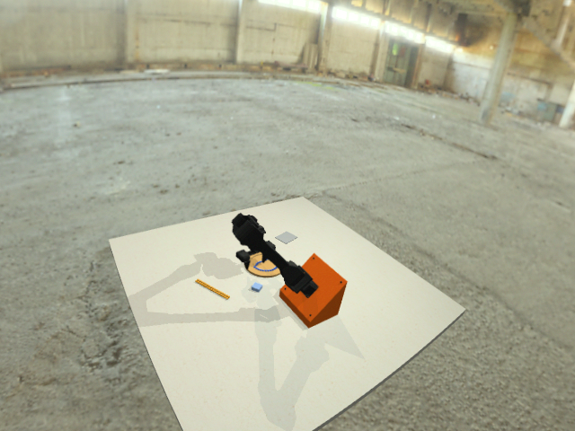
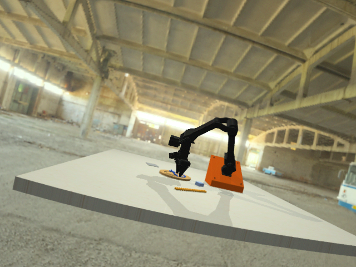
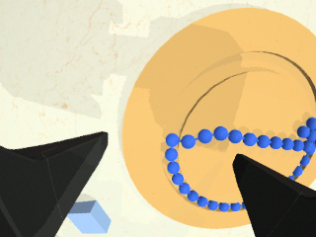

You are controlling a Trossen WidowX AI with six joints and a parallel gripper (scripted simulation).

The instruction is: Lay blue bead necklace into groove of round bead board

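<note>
Now: the round tan bead board 1 cm ahead of my gripper tip, 6 cm to the right of it and 1 cm below it. The rest, counted from my gripper tip: flat grey tile 17 cm ahead, 29 cm to the right, 2 cm below; then small light-blue block 12 cm behind, 6 cm to the left, 1 cm below.
</note>
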